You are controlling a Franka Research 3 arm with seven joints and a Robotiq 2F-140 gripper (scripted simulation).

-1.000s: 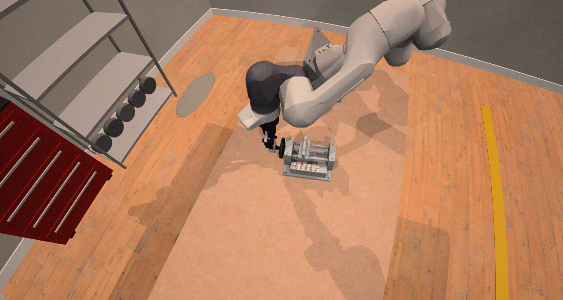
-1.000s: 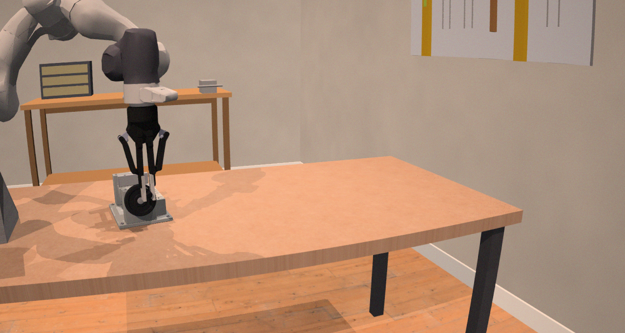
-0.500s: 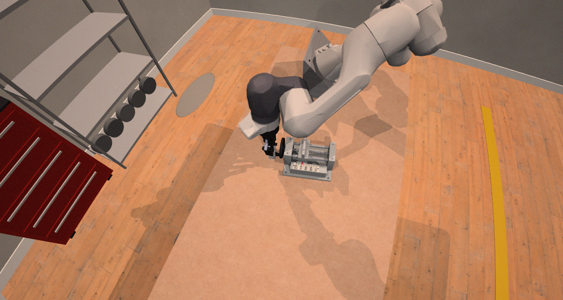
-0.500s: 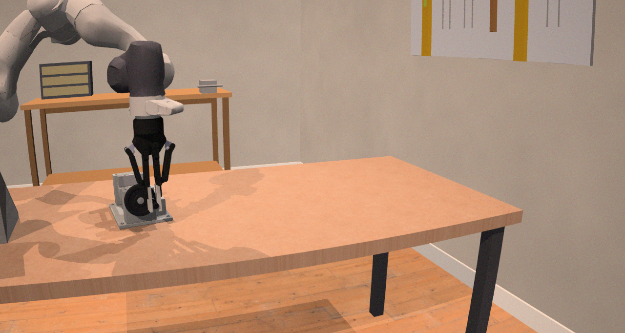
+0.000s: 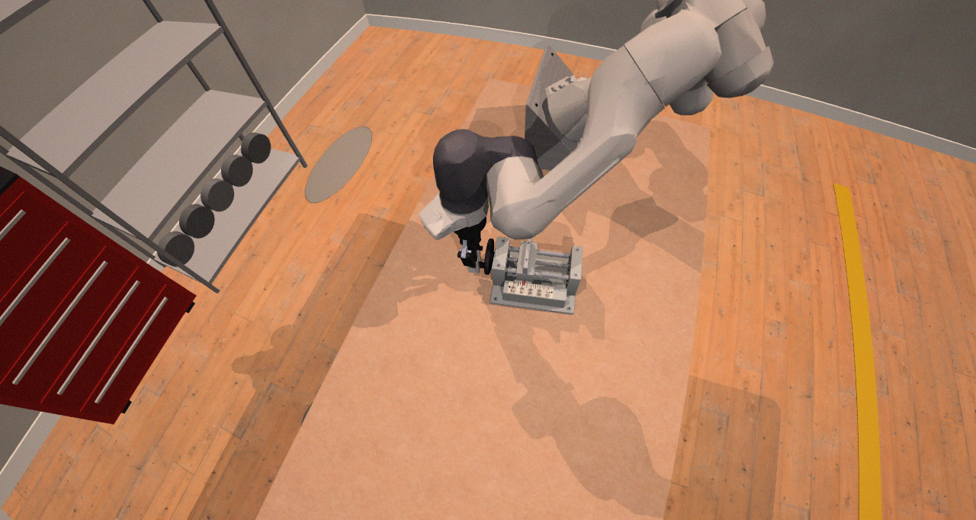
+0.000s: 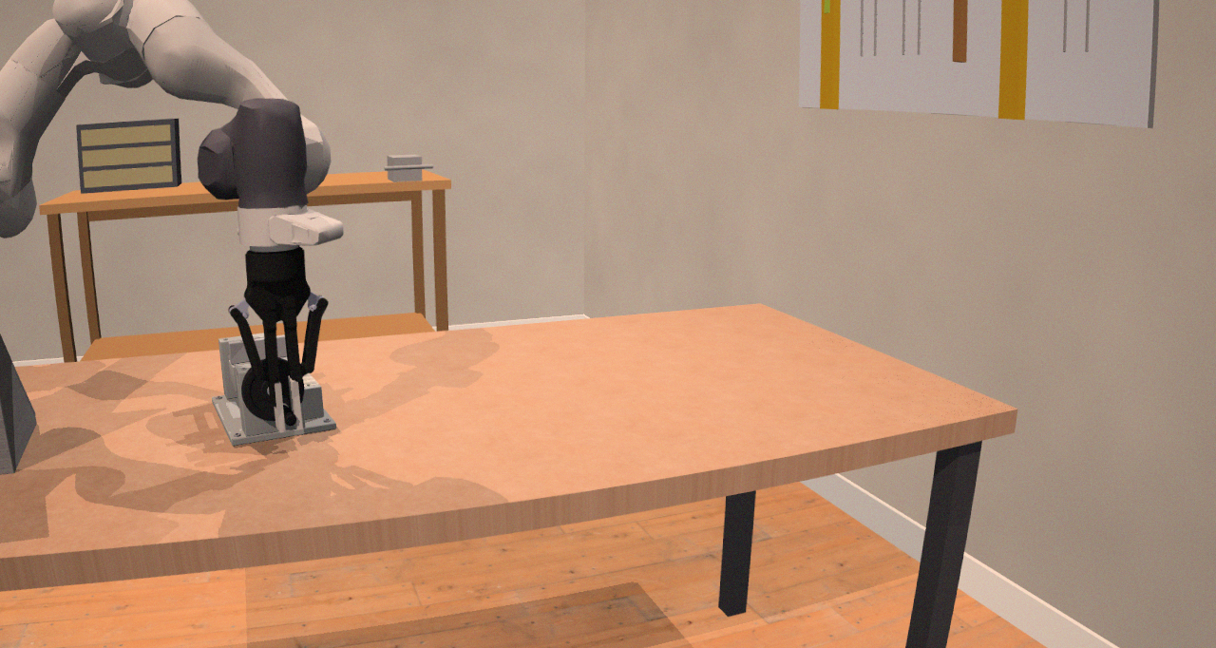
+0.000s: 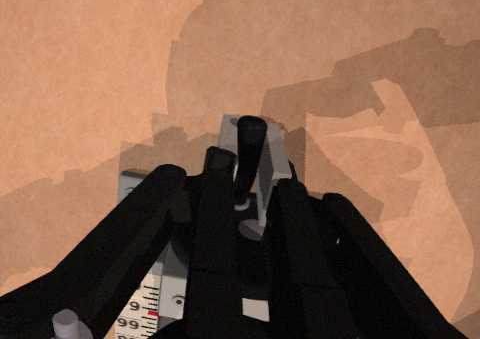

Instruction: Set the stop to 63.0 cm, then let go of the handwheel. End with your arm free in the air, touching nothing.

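The black handwheel lies 10 mm behind my hand, 20 mm to the left of it and 10 mm below it. The rest, counted from my hand: sliding stop (30 mm behind, 120 mm to the left, 30 mm above).
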